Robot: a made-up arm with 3 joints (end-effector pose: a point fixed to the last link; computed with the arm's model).
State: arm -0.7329 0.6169 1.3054
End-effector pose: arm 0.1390 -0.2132 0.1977 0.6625 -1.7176 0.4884
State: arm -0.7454 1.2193 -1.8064
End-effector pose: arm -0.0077 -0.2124 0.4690 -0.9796 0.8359 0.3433
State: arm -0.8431 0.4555 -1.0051
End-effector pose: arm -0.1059 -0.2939 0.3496 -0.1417 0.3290 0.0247
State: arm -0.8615 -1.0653 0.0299
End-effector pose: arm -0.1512 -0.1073 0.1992 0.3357 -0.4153 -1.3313
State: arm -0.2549 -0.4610 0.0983
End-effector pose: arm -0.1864 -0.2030 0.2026 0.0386 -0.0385 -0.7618
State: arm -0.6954 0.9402 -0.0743
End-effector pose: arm 0.0156 -0.3044 0.2349 0.0956 -0.4411 0.6439
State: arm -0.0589 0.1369 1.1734
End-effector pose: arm -0.0425 -0.2627 0.0681 0.3177 -0.9637 -0.1150
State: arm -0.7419 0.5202 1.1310
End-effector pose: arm 0.1113 -0.2365 0.1829 0.5460 -1.5779 0.3782
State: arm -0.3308 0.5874 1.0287
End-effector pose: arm 0.0468 -0.2378 0.0997 0.5893 -1.0807 0.3026
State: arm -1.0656 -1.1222 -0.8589
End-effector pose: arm -0.1952 -0.1111 0.3134 0.8448 0.3151 -1.1759
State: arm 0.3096 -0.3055 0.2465
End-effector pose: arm -0.2162 -0.2288 0.2178 -0.1014 0.3439 -0.5905
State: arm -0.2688 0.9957 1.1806
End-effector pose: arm 0.0871 -0.1761 0.0939 0.9227 -1.1139 0.6175
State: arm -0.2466 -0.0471 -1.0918
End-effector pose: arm -0.1114 -0.2562 0.3548 0.0182 1.1197 -0.4181
